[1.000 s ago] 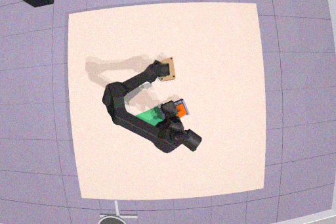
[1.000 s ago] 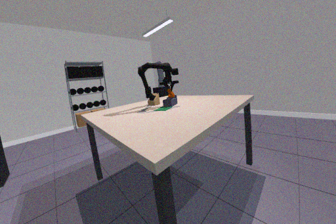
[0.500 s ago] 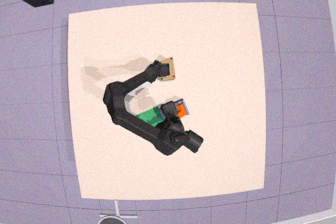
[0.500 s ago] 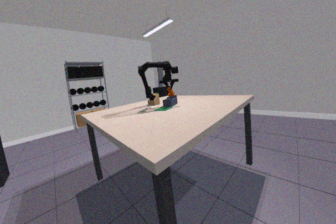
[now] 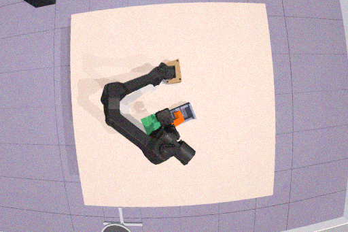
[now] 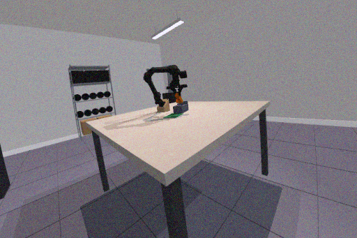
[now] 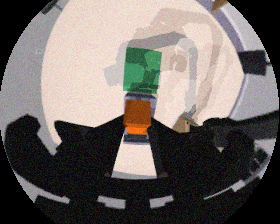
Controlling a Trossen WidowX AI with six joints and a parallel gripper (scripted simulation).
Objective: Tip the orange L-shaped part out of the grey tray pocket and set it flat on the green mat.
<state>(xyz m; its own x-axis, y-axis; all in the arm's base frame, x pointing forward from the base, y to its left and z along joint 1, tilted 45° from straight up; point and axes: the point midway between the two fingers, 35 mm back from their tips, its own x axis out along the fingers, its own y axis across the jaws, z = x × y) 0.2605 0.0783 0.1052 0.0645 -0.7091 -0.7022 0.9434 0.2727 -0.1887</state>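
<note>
The green mat lies 20 mm ahead of my gripper tip, 90 mm to the right of it and 170 mm below it. The rest, counted from my gripper tip: orange L-shaped part (30 mm behind, 30 mm to the left, 30 mm below).
</note>
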